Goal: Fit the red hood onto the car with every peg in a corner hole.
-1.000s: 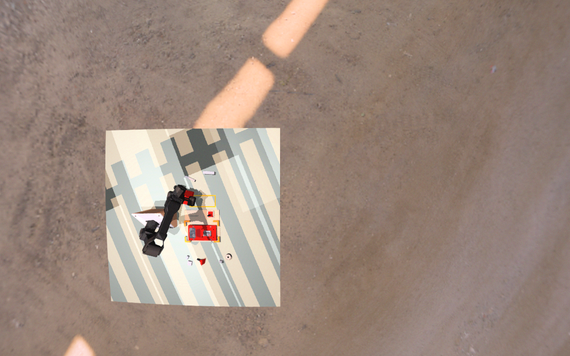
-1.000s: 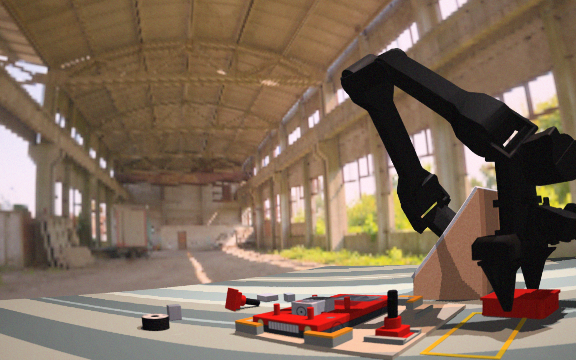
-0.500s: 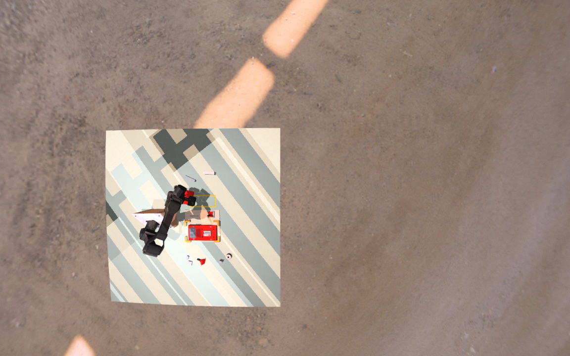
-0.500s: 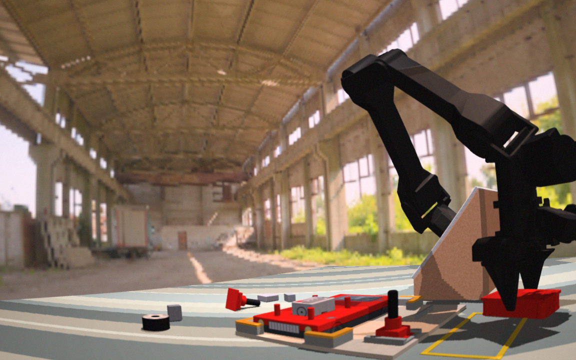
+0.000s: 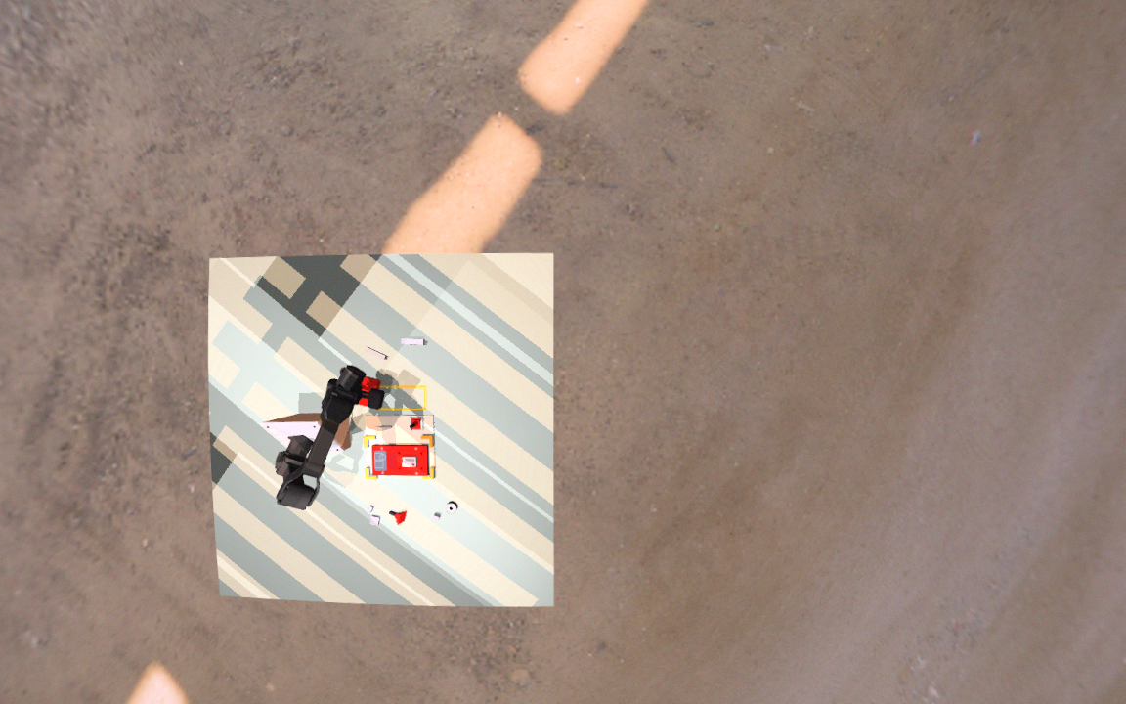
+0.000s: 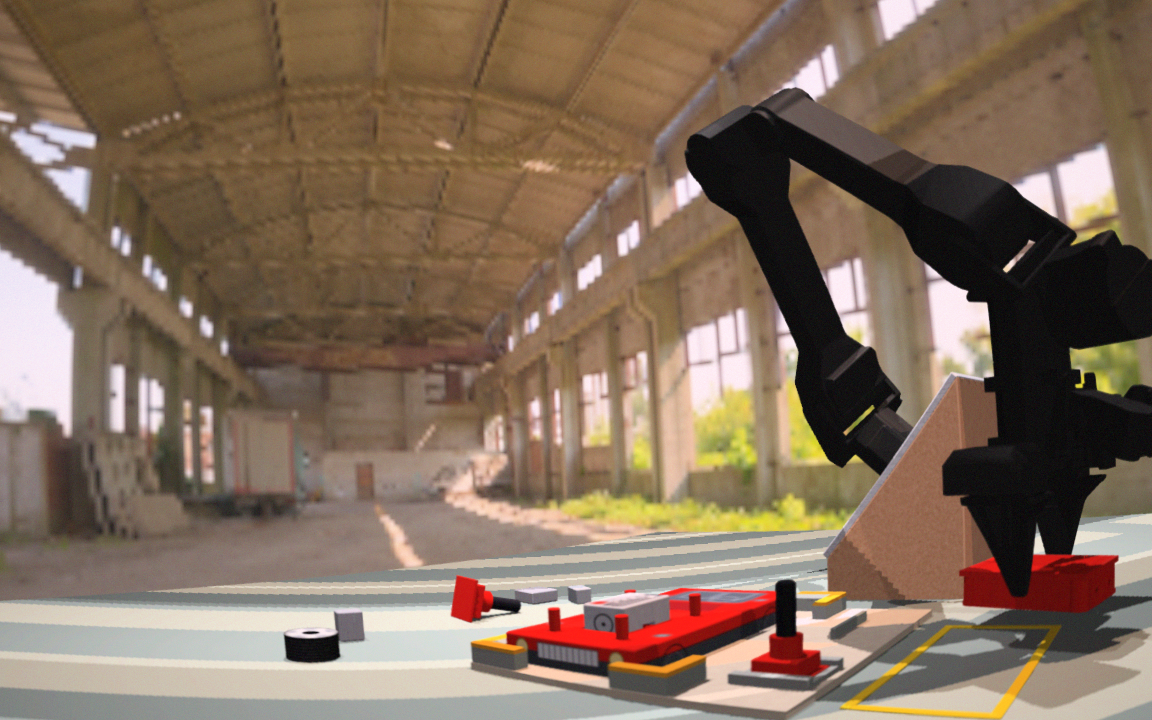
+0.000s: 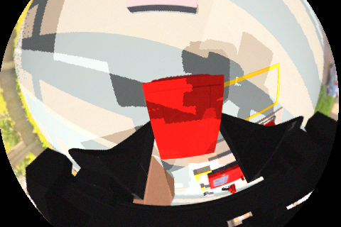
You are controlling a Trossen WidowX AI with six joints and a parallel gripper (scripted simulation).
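My gripper tip is now 11 cm short of the grey engine block and 26 cm to the left of it. From my gripper tip the other things lie so: red hood: 1 cm above; then black wheel: 23 cm ahead, 46 cm to the right, 2 cm below.
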